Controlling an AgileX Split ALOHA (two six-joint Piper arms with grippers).
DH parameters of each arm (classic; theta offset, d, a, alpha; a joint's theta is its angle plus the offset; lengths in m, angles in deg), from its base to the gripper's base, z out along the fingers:
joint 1: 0 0.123 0 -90
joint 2: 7.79 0 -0.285 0
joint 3: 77.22 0 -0.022 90
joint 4: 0 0.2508 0 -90
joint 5: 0 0 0.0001 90
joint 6: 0 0.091 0 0
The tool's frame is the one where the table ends.
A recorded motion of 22 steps. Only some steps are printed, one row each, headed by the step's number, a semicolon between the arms.
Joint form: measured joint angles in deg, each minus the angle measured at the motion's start. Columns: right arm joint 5, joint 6, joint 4, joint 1, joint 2, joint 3; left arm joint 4, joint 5, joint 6, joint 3, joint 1, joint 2.
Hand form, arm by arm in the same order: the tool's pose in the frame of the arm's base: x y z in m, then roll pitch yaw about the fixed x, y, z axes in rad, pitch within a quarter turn. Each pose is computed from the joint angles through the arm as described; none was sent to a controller.
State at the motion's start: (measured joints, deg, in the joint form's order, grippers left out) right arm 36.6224 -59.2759 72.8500 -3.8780 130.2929 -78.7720; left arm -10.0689 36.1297 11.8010 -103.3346 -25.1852 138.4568
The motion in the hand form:
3: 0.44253 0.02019 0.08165 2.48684 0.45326 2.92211; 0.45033 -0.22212 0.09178 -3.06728 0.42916 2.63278
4: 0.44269 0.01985 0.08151 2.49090 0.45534 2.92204; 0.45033 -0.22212 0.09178 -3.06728 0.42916 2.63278
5: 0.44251 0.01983 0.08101 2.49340 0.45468 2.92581; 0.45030 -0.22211 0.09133 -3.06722 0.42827 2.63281
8: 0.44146 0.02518 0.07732 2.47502 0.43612 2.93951; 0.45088 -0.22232 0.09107 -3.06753 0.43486 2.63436
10: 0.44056 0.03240 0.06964 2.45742 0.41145 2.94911; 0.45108 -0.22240 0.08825 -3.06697 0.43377 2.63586
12: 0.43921 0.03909 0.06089 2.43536 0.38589 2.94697; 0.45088 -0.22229 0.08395 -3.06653 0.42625 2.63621
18: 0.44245 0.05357 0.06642 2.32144 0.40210 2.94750; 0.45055 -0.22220 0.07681 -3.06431 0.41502 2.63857
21: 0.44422 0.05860 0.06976 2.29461 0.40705 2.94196; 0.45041 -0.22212 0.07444 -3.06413 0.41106 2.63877
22: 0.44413 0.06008 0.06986 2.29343 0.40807 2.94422; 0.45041 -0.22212 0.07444 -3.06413 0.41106 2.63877
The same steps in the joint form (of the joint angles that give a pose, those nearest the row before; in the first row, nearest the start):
3: -1.42 -0.11 -0.48 0.00 0.00 0.00; 0.00 -0.12 0.00 0.00 0.00 0.02
4: -1.67 -0.13 -0.54 0.00 0.00 0.00; 0.00 -0.12 0.00 0.00 0.00 0.02
5: -1.65 -0.13 -0.73 0.00 0.05 0.00; 0.00 -0.13 0.00 0.00 0.00 0.07
8: -0.25 -0.13 -0.56 0.46 0.71 -0.17; -0.06 -0.57 0.00 0.00 0.00 0.13
10: 0.75 -0.18 0.08 1.21 1.94 -0.41; -0.11 -0.86 0.00 0.00 0.00 0.47
12: 1.52 -0.63 1.58 1.90 3.25 -0.40; -0.12 -0.92 0.00 0.00 0.00 0.97
18: 6.46 -4.74 7.31 2.87 3.96 -1.50; -0.22 -1.10 0.00 0.00 0.00 1.80
21: 7.30 -5.01 8.55 3.38 3.96 -1.99; -0.22 -1.15 0.00 0.00 0.00 2.07
22: 7.31 -5.11 8.68 3.56 3.96 -1.99; -0.22 -1.15 0.00 0.00 0.00 2.07

